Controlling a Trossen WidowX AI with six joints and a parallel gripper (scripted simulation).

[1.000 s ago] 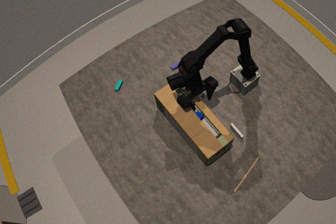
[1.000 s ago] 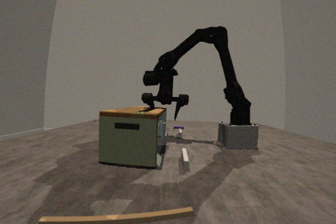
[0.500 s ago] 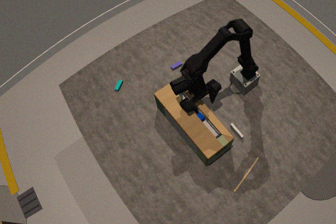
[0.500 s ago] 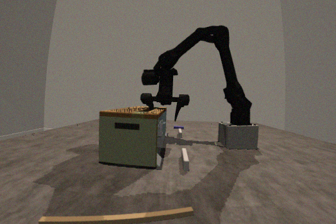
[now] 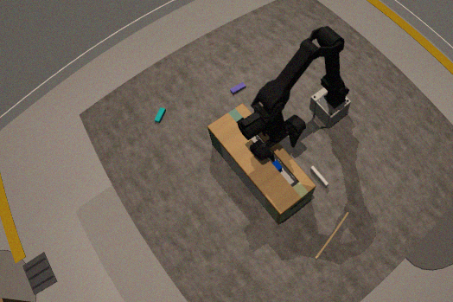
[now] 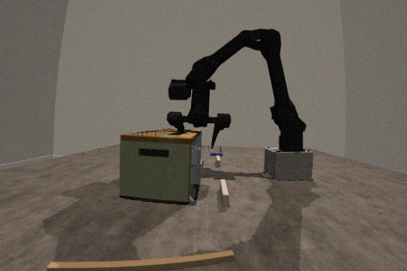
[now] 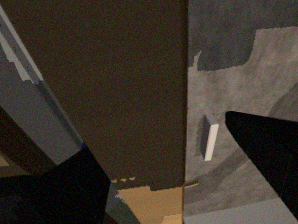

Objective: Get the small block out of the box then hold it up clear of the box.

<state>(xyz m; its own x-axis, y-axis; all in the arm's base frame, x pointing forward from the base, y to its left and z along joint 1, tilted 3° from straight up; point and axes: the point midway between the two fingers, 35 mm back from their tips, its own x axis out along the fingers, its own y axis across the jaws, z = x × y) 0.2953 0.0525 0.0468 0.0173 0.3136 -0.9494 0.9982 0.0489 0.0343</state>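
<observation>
Now: gripper tip 50 mm short of the blue block and 20 mm to the right of it. From my gripper tip the other things lie so: box 40 mm ahead, 20 mm to the right, 20 mm below; then wooden stick 330 mm to the left, 80 mm below, 10 mm ahead; then purple piece 350 mm to the right, 80 mm below, 50 mm behind.
</observation>
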